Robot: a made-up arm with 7 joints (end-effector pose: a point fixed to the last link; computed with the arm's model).
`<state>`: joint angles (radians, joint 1 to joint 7).
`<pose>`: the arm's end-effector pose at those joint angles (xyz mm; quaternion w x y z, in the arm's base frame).
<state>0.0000 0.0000 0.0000 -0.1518 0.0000 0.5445 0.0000</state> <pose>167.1 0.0 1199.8 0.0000 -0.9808 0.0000 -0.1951</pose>
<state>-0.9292 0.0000 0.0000 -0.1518 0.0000 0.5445 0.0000</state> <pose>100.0 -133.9 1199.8 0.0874 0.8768 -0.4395 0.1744</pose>
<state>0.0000 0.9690 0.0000 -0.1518 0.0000 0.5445 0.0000</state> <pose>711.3 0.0 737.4 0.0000 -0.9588 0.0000 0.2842</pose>
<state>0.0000 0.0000 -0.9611 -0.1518 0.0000 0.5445 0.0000</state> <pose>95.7 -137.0 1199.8 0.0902 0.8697 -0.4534 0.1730</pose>
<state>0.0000 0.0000 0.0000 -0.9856 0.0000 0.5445 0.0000</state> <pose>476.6 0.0 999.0 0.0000 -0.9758 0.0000 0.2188</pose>
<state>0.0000 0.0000 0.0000 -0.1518 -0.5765 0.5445 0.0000</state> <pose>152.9 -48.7 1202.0 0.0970 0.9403 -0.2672 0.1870</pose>
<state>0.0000 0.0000 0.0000 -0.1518 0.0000 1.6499 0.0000</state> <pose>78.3 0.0 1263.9 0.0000 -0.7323 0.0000 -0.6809</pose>
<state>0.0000 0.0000 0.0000 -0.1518 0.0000 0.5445 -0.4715</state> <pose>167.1 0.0 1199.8 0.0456 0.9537 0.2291 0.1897</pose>
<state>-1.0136 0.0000 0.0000 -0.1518 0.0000 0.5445 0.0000</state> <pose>88.4 -141.9 1199.8 0.0947 0.8575 -0.4761 0.1706</pose>
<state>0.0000 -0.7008 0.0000 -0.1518 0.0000 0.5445 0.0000</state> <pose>-354.6 0.0 1131.2 0.0000 -0.8542 0.0000 -0.5199</pose>
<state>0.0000 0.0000 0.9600 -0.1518 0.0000 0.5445 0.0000</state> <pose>95.9 136.9 1199.8 0.0901 -0.8700 -0.4529 -0.1730</pose>
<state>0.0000 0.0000 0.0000 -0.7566 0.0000 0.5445 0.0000</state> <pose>410.1 0.0 1079.1 0.0000 -0.9944 0.0000 0.1059</pose>
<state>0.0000 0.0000 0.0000 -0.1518 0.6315 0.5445 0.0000</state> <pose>150.1 52.7 1202.4 0.1059 -0.9323 -0.2919 -0.1854</pose>
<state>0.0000 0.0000 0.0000 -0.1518 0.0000 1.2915 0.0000</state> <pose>114.3 0.0 1254.7 0.0000 -0.8420 0.0000 -0.5395</pose>
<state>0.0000 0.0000 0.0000 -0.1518 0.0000 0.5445 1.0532</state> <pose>167.1 0.0 1199.8 0.0981 -0.8479 0.4929 -0.1687</pose>
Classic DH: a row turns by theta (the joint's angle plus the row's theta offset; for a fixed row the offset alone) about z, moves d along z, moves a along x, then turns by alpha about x. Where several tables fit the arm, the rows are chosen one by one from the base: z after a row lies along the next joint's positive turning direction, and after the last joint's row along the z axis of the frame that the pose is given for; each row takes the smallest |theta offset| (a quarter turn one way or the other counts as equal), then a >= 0, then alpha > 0; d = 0 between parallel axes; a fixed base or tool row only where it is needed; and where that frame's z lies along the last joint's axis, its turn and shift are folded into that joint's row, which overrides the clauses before.
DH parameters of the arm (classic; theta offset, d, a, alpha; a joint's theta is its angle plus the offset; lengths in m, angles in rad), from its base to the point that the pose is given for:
joint 1: 0 0.4517 0 -1.5708
joint 2: 0 0 0 1.5708
joint 3: 0 0.2983 0.0952 1.5708
joint 4: 0 0 -0.0862 -1.5708
joint 5: 0 0.4014 0 1.5708
joint 6: 0 0 0.1044 1.5708
joint 7: 0 0 0 0

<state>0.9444 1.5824 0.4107 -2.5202 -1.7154 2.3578 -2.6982</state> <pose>-222.8 101.6 84.3 0.3564 0.9117 -0.1795 0.0981</pose>
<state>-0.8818 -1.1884 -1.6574 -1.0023 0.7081 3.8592 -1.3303</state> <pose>-597.4 266.7 604.6 0.6646 -0.4003 -0.6308 0.0132</pose>
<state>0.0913 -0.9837 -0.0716 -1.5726 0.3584 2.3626 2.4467</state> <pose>-56.9 -72.3 1174.7 0.7853 -0.2193 0.5763 -0.0552</pose>
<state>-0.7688 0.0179 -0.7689 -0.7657 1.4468 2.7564 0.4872</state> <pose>-76.3 -341.3 1132.5 0.2451 -0.1140 0.4193 -0.8667</pose>
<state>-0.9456 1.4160 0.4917 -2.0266 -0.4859 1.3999 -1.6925</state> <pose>342.9 -20.4 -35.0 0.7140 -0.3434 -0.5571 0.2488</pose>
